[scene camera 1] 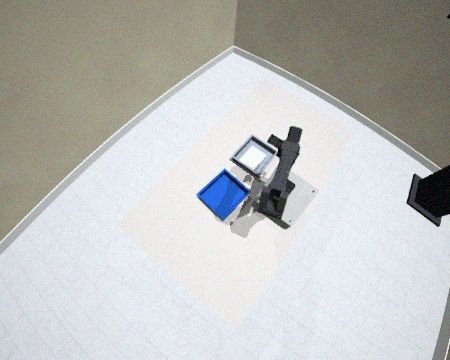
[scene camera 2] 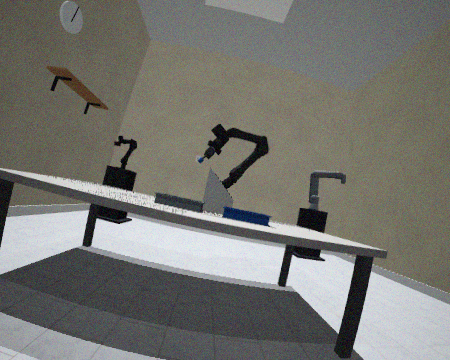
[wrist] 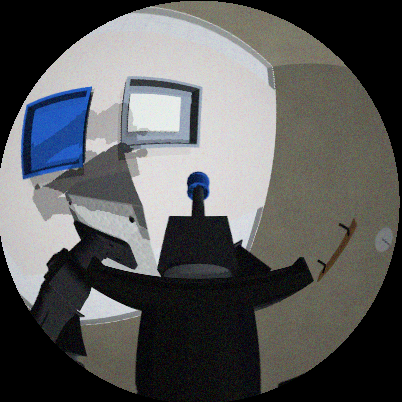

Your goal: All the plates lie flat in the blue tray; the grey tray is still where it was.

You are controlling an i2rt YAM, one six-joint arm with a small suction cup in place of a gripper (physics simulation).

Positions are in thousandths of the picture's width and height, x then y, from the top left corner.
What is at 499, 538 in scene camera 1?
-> A blue tray.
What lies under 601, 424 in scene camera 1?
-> A grey tray.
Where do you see a grey tray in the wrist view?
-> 469, 337
